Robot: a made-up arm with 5 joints. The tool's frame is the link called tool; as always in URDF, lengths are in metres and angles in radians. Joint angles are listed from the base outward. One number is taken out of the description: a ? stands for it. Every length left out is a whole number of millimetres.
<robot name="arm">
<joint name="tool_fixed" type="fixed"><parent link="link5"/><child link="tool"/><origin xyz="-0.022 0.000 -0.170"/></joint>
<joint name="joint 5" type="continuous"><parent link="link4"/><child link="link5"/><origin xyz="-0.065 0.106 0.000"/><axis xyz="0 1 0"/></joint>
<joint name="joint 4" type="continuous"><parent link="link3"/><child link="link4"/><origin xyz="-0.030 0.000 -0.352"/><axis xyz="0 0 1"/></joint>
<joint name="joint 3" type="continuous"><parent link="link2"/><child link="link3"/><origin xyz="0.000 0.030 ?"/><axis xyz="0 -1 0"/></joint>
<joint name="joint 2" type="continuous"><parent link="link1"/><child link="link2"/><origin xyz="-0.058 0.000 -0.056"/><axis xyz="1 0 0"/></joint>
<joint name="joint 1" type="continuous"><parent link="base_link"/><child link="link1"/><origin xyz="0.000 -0.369 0.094"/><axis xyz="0 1 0"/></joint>
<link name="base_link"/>
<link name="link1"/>
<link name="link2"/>
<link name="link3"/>
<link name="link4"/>
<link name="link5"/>
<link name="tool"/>
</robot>
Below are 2 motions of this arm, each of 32 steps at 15 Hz.
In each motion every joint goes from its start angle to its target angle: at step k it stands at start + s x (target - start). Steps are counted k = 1, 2, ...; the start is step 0. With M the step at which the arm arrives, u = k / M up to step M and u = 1 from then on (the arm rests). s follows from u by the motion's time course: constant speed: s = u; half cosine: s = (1 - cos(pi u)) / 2; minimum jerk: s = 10 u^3 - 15 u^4 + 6 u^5.
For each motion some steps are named. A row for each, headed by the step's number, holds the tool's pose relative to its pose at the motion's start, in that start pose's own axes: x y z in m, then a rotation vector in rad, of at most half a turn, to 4 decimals.
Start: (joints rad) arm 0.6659 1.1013 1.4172 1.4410 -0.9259
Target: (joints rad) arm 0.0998 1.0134 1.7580 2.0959 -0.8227
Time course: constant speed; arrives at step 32
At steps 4, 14, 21, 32:
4: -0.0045 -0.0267 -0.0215 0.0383 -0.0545 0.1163
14: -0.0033 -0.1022 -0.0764 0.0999 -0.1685 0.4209
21: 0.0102 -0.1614 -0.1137 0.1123 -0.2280 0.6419
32: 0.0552 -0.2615 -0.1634 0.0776 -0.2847 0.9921

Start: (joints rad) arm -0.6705 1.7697 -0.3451 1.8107 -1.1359
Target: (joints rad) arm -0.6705 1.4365 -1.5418 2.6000 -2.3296
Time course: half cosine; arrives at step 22
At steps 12, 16, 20, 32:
12: 0.2506 0.2112 0.1633 0.3825 -0.8213 -0.6655
16: 0.3615 0.2006 0.2514 0.3513 -1.2633 -1.0273
20: 0.4069 0.1741 0.3003 0.2673 -1.5406 -1.2388
32: 0.4115 0.1700 0.3065 0.2524 -1.5781 -1.2662

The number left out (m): -0.256
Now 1 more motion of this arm.
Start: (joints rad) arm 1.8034 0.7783 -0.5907 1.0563 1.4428
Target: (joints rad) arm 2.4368 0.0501 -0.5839 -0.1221 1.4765
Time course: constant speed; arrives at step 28
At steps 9, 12, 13, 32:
9: -0.0408 0.1705 -0.0072 0.6119 0.2106 -0.0338
12: -0.0543 0.2177 0.0033 0.8055 0.2939 -0.0568
13: -0.0586 0.2321 0.0077 0.8686 0.3231 -0.0661
32: -0.1042 0.3724 0.0655 1.7014 0.8379 -0.3374

